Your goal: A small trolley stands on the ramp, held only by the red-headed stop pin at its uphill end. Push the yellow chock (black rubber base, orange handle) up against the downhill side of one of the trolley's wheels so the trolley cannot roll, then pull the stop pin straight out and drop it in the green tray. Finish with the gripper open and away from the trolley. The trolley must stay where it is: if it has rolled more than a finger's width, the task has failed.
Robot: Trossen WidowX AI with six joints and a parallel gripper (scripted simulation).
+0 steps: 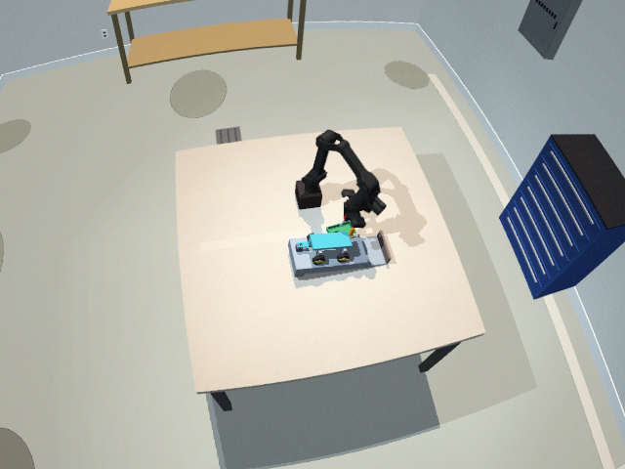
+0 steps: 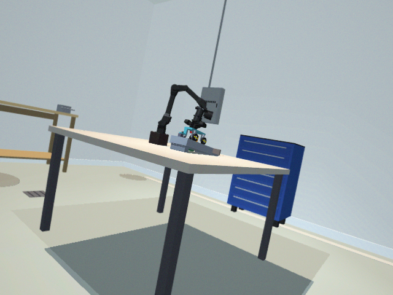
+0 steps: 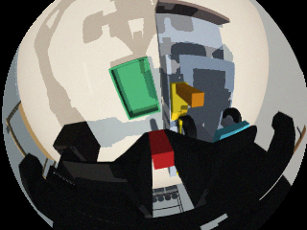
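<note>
Right now my gripper tip is right at the red-headed stop pin. The rest, counted from my gripper tip: green tray (140 mm below, 20 mm behind, 10 mm to the left); then yellow chock (50 mm below, 40 mm ahead); then trolley (100 mm to the right, 100 mm ahead, 20 mm below).
</note>
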